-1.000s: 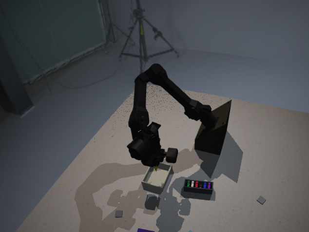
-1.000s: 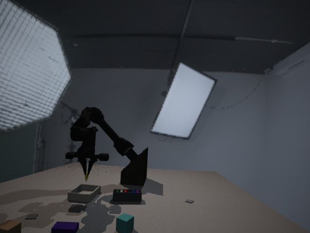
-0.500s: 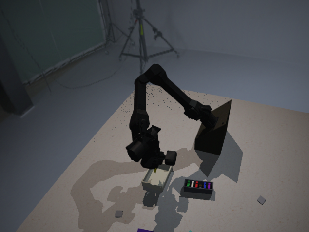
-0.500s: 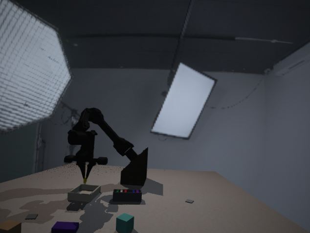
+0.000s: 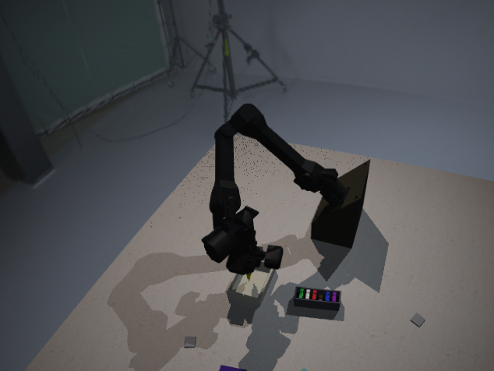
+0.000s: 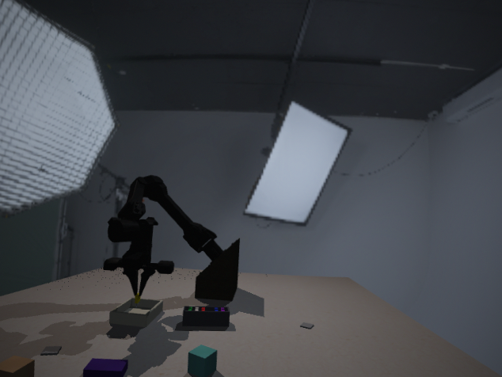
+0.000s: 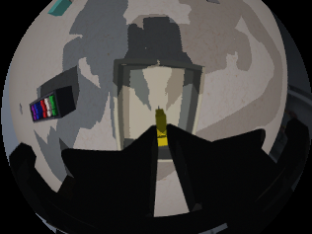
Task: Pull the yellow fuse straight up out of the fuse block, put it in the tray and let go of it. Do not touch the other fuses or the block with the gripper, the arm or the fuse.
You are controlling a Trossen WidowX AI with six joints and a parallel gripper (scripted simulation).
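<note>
Right now the yellow fuse is 1 cm below my gripper tip. From my gripper tip the other things lie so: teal block: 26 cm to the left, 20 cm ahead, 4 cm below; tray: 6 cm below; purple block: 27 cm ahead, 10 cm to the left, 5 cm below.
</note>
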